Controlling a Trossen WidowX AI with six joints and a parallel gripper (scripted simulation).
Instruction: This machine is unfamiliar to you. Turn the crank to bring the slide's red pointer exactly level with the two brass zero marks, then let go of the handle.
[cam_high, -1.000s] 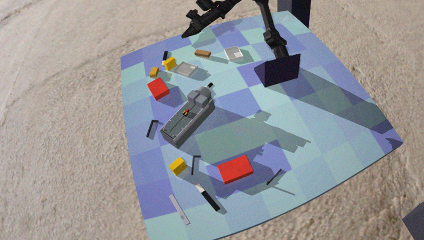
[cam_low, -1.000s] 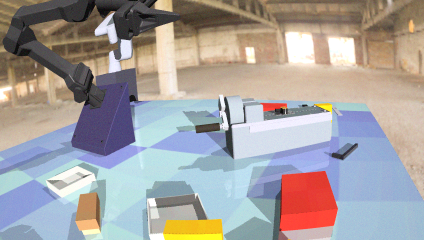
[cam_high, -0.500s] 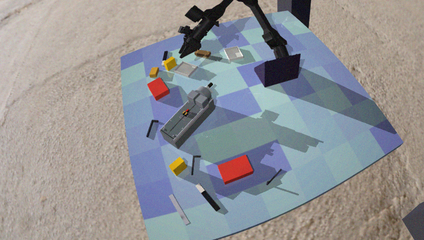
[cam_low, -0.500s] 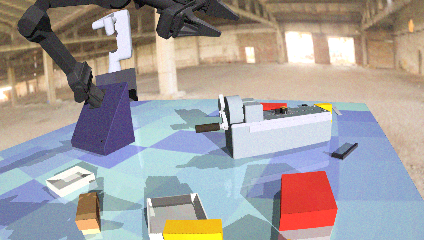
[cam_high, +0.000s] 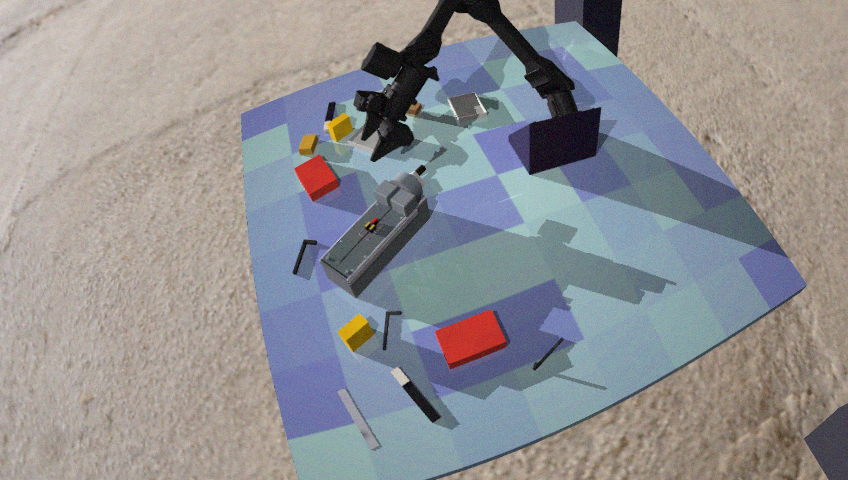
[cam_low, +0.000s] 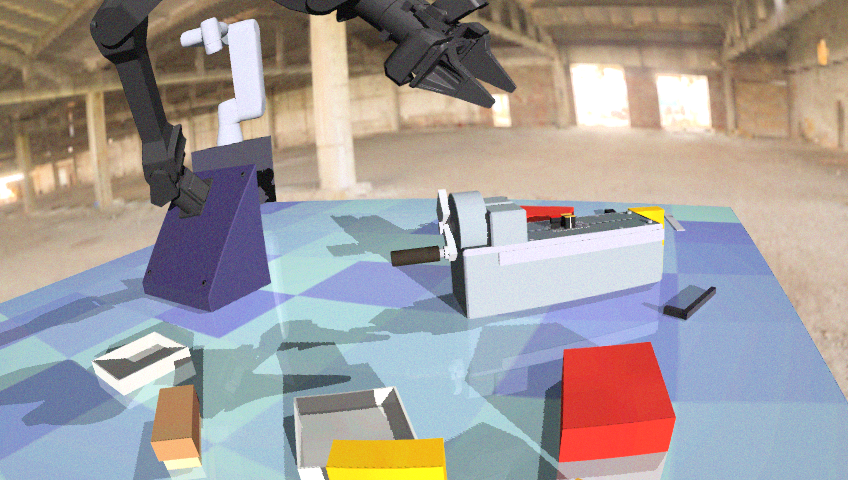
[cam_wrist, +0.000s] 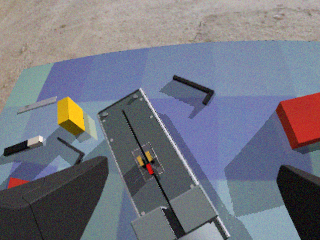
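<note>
My gripper tip is now 100 mm past the dark crank handle, 40 mm to the left of it and 160 mm above it. From my gripper tip the other things lie so: red pointer: 30 mm ahead, 70 mm to the left, 150 mm below; tan block: 170 mm behind, 350 mm to the right, 220 mm below.
</note>
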